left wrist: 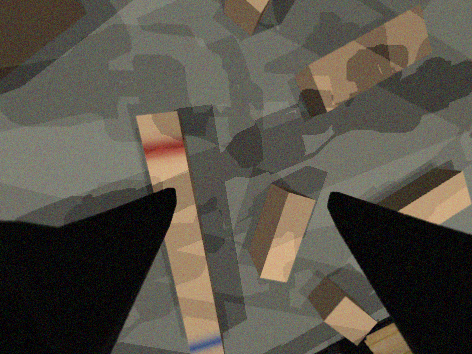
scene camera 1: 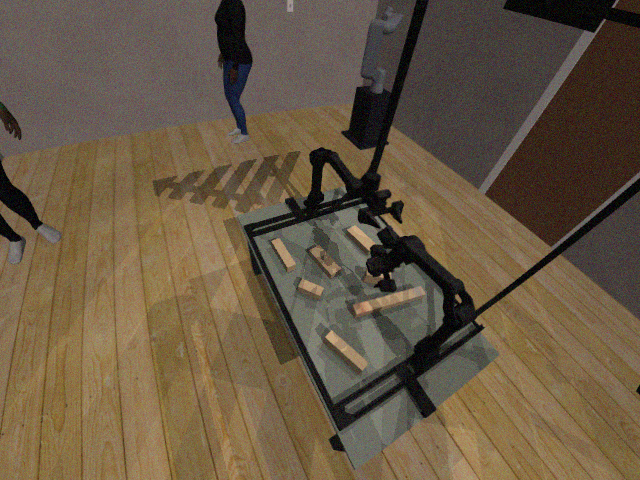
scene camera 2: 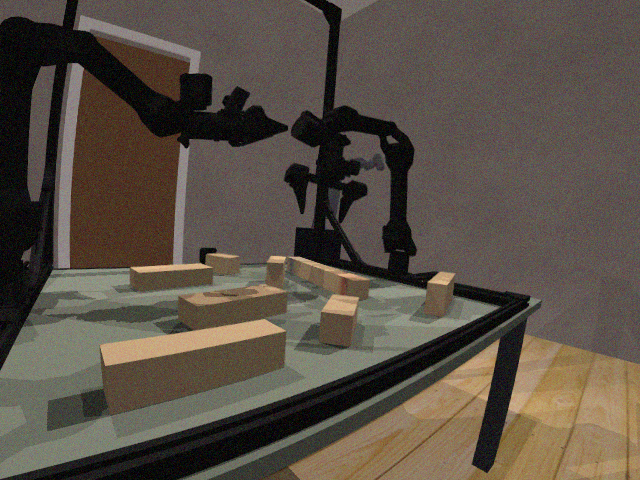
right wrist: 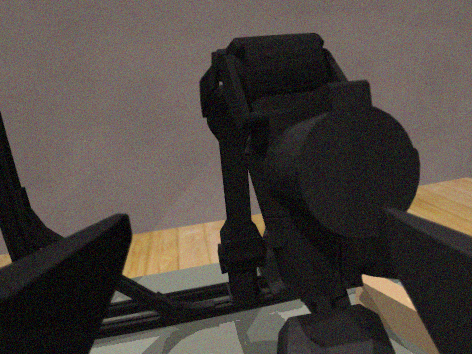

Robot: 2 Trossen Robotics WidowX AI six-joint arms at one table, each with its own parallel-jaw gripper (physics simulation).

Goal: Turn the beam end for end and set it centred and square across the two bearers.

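Where they show: left gripper, fingertip midpoint: [left wrist: 252, 197] [scene camera 1: 371, 276] [scene camera 2: 321, 218]; right gripper, fingertip midpoint: [scene camera 1: 391, 225] [scene camera 2: 280, 131] [right wrist: 255, 223]; left arm's base, origin of the base link: [scene camera 1: 418, 363] [scene camera 2: 397, 273] [right wrist: 244, 290]; right arm's base, origin of the base link: [scene camera 1: 311, 211].
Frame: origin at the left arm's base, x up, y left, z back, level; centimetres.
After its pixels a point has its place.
The long pale wooden beam [scene camera 1: 389, 301] {x 2.5, y -4.6, z -25.9 cm} [scene camera 2: 328, 276] {x 1.3, y 1.0, z -29.9 cm} [left wrist: 185, 225] {x 2.5, y -1.9, z -27.7 cm} lies flat on the table. In the left wrist view its red band is towards the top and its blue band at the bottom. Pale blocks [scene camera 1: 282, 253] {x 2.5, y 27.2, z -68.8 cm} [scene camera 1: 324, 260] {x 1.9, y 10.5, z -57.3 cm} [scene camera 2: 232, 304] {x 1.3, y 13.5, z -60.1 cm} [left wrist: 365, 62] {x 1.9, y 9.7, z -56.6 cm} lie apart from it; I cannot tell which are the two bearers. My left gripper [scene camera 2: 321, 217] {x 15.0, y 2.6, z -34.8 cm} [left wrist: 252, 197] {x 15.0, y 2.6, z -34.8 cm} is open and empty, pointing down above the table, with its left finger overlapping the beam in its wrist view. My right gripper [scene camera 1: 388, 219] {x 34.2, y -5.7, z -42.2 cm} [scene camera 2: 286, 127] {x 34.2, y -5.7, z -42.2 cm} is open and empty, high and roughly level, facing the left arm.
Other blocks lie near the beam: a small block [scene camera 1: 375, 277] {x 3.2, y -5.8, z -38.4 cm} [scene camera 2: 275, 271] {x 2.4, y -3.1, z -42.2 cm} [left wrist: 285, 235] {x 4.4, y -7.2, z -38.9 cm}, a short block [scene camera 1: 310, 288] {x 2.5, y 23.6, z -46.4 cm} [scene camera 2: 338, 320] {x 1.6, y 26.5, z -50.8 cm}, and longer blocks [scene camera 1: 345, 351] {x 4.4, y 24.4, z -16.5 cm} [scene camera 1: 360, 238] {x 1.9, y -13.7, z -61.8 cm}. A black rail [scene camera 1: 279, 304] {x -0.1, y 38.1, z -46.3 cm} edges the table. The left arm [right wrist: 345, 170] {x 35.1, y -1.3, z -40.6 cm} fills much of the right wrist view.
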